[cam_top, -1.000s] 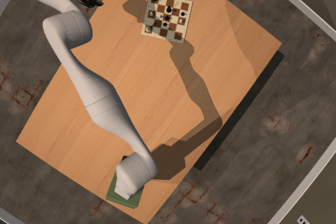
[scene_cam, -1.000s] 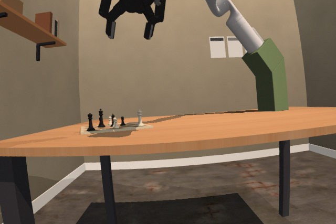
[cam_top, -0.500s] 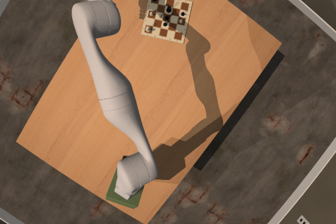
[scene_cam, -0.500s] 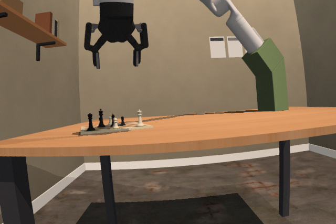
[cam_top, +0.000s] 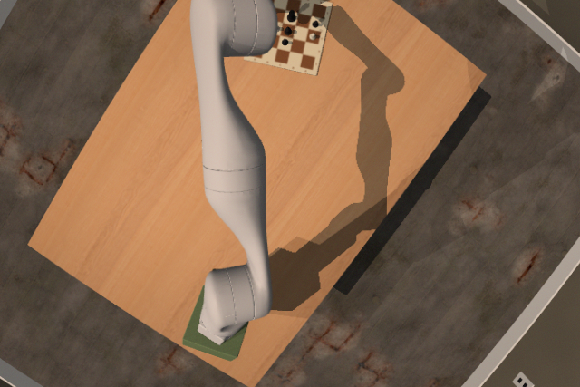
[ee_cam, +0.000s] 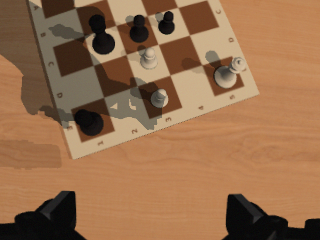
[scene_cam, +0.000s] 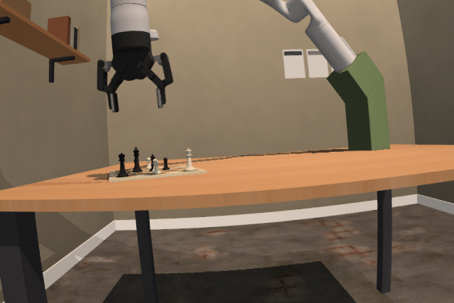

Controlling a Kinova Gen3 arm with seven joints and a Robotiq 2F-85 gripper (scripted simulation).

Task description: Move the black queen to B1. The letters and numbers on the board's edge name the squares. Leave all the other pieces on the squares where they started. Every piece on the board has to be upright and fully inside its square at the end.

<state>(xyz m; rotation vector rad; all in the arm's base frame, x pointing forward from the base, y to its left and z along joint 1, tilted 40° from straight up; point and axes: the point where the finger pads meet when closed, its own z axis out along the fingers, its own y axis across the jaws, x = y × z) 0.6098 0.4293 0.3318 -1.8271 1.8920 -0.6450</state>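
Right now the black queen is 120 mm below my hand, 70 mm ahead of it and 60 mm to the right of it. Round my hand: tall white piece (130 mm to the right, 120 mm below, 70 mm behind); then chessboard (170 mm to the right, 140 mm below, 30 mm ahead); then black bishop (170 mm to the right, 120 mm below, 30 mm ahead).
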